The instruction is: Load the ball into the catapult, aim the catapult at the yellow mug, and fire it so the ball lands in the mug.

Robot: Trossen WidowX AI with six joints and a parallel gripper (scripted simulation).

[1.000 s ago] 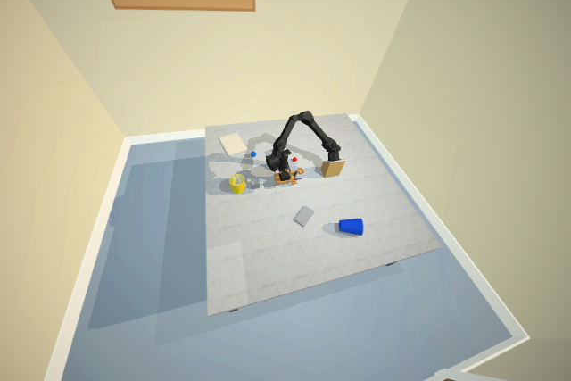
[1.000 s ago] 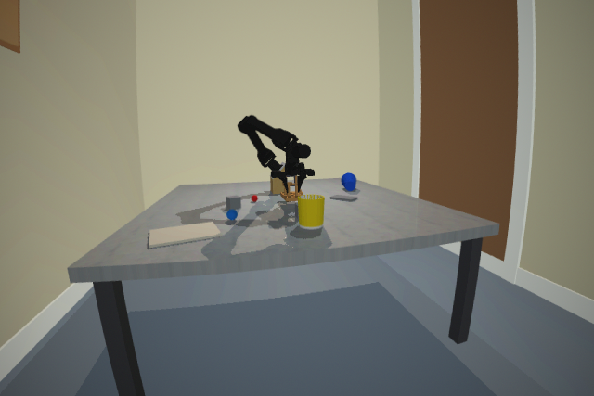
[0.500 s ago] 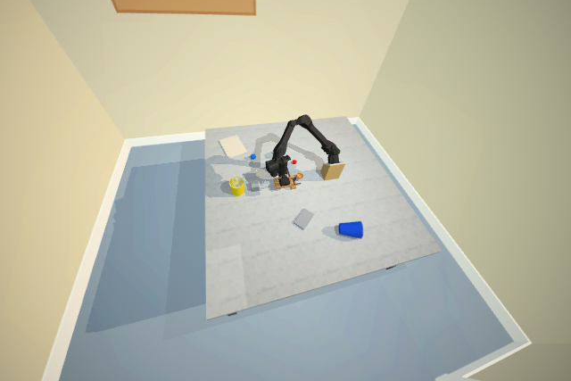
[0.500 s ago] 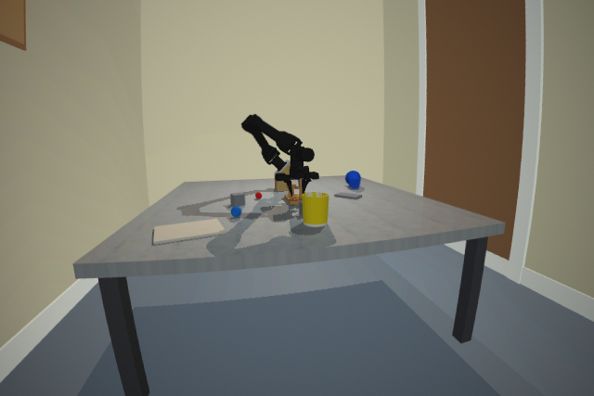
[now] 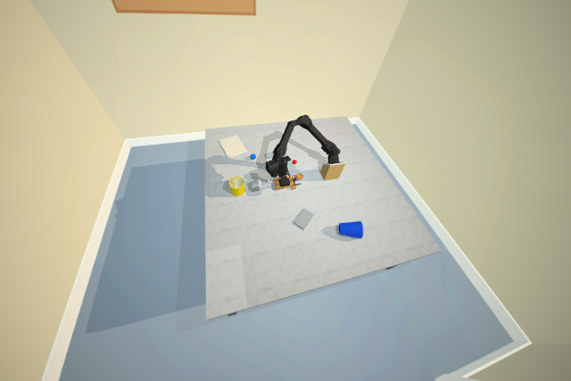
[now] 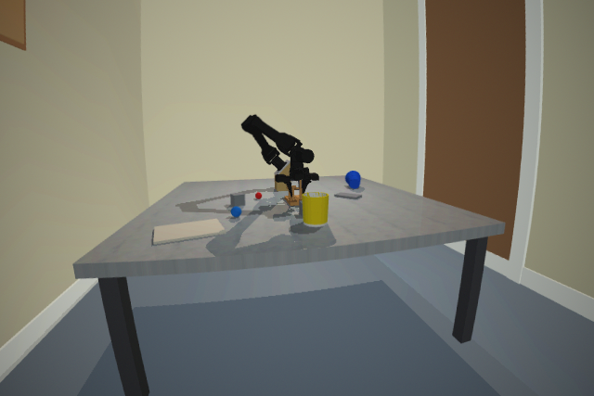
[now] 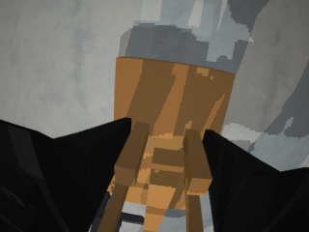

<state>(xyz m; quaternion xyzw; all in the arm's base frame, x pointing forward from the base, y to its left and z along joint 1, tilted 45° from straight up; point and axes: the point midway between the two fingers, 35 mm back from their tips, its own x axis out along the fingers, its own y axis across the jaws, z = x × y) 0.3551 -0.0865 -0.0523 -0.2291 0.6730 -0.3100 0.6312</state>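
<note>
My gripper tip is now 160 mm past the red ball, 150 mm to the left of it and 20 mm above it. The rest, counted from my gripper tip: flat grey slab 50 mm behind, 280 mm to the left, 30 mm below; yellow mug 280 mm ahead, 20 mm to the right; wooden catapult 70 mm behind, 20 mm to the left, 20 mm above.
</note>
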